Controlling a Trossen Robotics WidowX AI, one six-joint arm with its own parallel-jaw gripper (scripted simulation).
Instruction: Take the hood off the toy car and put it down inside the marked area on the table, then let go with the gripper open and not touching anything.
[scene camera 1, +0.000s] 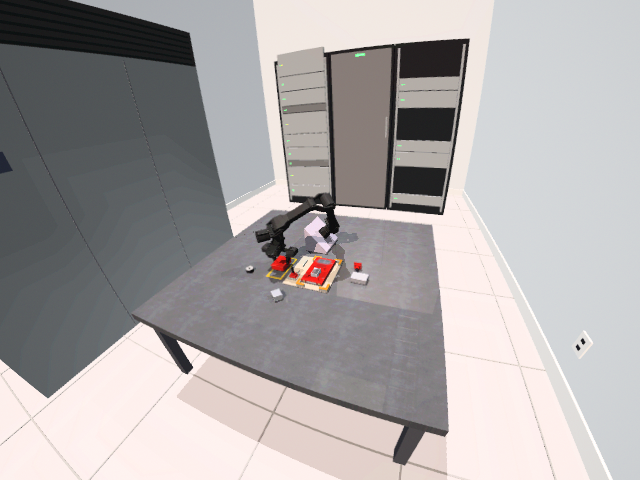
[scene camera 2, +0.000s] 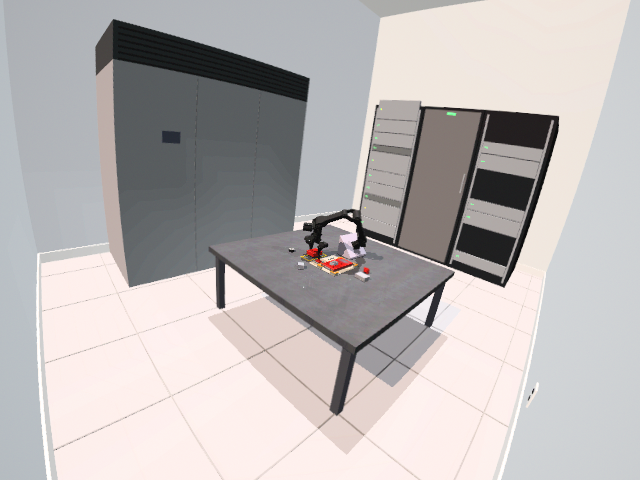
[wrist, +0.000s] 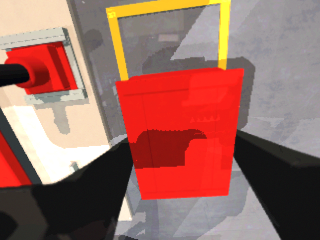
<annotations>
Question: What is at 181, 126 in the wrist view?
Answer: A hood.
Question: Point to my gripper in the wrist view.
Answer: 179, 137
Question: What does my gripper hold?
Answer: A hood.
</annotations>
